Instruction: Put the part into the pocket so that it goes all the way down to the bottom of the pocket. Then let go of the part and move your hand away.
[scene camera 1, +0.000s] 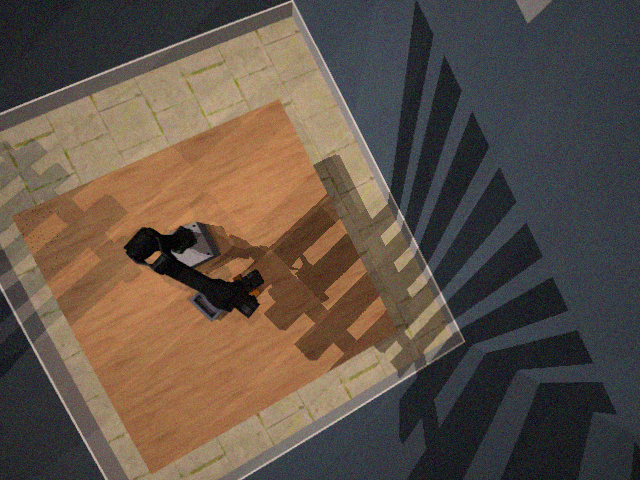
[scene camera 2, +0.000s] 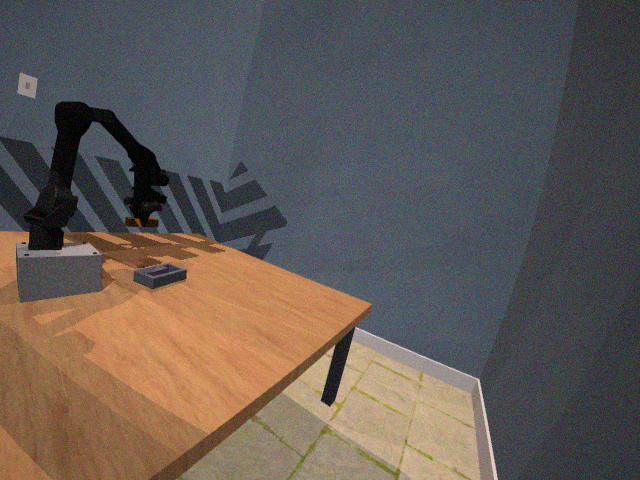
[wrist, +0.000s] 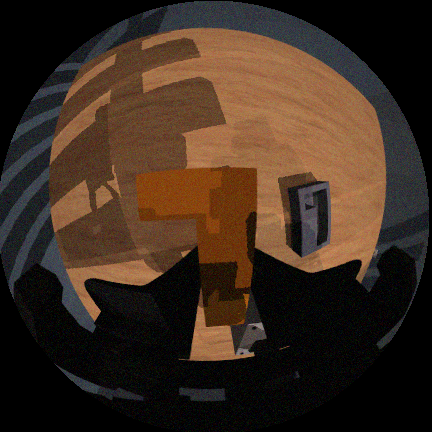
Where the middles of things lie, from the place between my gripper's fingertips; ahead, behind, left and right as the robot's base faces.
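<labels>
The pocket block (scene camera 2: 153, 277) is 130 mm below my hand, and it is also 200 mm to the right of my hand and 10 mm ahead of it. The orange part (wrist: 223, 200) is 10 mm above my hand and 20 mm to the left of it.
</labels>
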